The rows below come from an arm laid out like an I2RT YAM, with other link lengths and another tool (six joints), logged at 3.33 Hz.
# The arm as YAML. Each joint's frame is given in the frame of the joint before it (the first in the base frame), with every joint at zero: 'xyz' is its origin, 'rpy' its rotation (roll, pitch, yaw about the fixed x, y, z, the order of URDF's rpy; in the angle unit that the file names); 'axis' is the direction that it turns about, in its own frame. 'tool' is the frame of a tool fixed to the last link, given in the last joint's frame.
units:
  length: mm
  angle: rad
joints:
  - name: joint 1
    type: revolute
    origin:
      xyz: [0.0, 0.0, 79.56]
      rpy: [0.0, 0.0, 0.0]
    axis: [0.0, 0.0, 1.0]
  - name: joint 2
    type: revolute
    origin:
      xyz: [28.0, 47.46, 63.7]
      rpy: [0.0, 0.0, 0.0]
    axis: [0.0, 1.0, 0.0]
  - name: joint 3
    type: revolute
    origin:
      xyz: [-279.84, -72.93, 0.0]
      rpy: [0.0, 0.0, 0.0]
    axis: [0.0, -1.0, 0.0]
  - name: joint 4
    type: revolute
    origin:
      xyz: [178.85, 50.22, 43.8]
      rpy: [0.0, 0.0, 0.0]
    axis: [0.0, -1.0, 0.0]
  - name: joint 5
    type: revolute
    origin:
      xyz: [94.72, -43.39, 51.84]
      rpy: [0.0, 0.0, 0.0]
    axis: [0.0, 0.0, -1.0]
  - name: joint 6
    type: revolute
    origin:
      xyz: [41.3, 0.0, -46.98]
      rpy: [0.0, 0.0, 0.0]
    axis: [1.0, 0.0, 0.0]
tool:
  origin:
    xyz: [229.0, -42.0, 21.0]
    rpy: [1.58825, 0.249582, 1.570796]
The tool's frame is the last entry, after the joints.
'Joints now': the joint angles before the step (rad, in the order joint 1, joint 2, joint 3, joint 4, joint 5, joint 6). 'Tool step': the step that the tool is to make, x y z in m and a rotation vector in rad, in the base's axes. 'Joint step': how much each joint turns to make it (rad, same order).
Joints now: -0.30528, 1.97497, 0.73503, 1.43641, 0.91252, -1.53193
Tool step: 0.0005, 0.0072, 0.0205, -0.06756, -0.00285, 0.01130
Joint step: -0.00101, 0.01929, -0.00761, 0.12378, -0.02738, -0.09429
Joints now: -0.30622, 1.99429, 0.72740, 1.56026, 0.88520, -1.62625
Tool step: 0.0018, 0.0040, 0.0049, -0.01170, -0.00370, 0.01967
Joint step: 0.00012, -0.00771, -0.00931, 0.01324, -0.02164, -0.00597
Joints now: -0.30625, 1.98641, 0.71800, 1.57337, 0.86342, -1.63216
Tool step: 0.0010, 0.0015, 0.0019, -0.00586, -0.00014, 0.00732
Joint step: -0.00023, -0.00133, -0.00244, 0.00648, -0.00888, -0.00459
